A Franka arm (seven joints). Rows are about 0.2 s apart.
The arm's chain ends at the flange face. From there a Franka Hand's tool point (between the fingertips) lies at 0.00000 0.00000 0.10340 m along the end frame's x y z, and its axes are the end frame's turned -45 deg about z.
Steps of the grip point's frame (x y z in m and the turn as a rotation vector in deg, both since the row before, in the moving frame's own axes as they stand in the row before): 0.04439, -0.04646, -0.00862, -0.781, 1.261, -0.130; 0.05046, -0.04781, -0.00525, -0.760, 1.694, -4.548; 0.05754, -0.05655, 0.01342, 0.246, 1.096, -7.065; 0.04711, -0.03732, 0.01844, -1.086, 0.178, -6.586; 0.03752, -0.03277, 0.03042, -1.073, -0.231, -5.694; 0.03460, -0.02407, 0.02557, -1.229, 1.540, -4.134
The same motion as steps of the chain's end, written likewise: -0.00407, -0.06363, -0.00859, 0.339, 1.444, -0.130; -0.00121, -0.06817, -0.00520, 0.660, 1.735, -4.548; -0.00028, -0.07890, 0.01344, 0.949, 0.601, -7.065; 0.00525, -0.06076, 0.01846, -0.642, 0.894, -6.586; 0.00220, -0.05131, 0.03044, -0.922, 0.595, -5.694; 0.00393, -0.04096, 0.02563, 0.220, 1.958, -4.134
